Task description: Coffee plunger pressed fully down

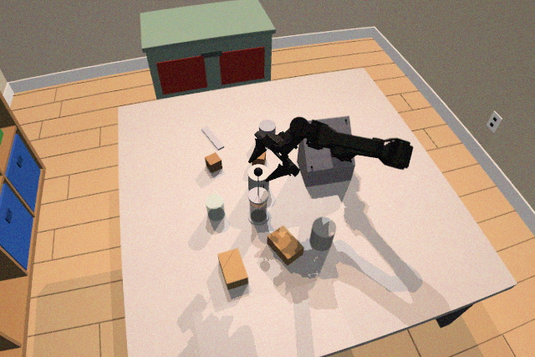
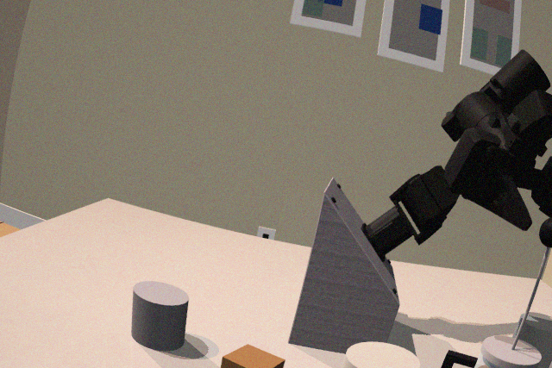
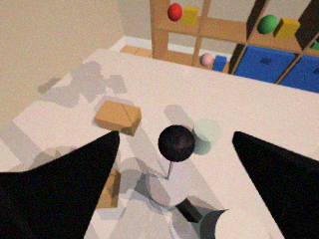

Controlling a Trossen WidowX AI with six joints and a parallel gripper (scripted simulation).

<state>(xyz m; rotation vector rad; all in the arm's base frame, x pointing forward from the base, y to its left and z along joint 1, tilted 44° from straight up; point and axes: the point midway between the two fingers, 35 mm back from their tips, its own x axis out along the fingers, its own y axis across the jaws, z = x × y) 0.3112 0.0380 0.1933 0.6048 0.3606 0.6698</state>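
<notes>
Right now the coffee press is 13 cm below my gripper tip, 2 cm to the right of it and 1 cm behind it. From my gripper tip the other things lie so: grey cylinder 40 cm to the right, 22 cm below, 9 cm behind; then pale green cylinder 22 cm below, 15 cm ahead, 3 cm to the right.
</notes>
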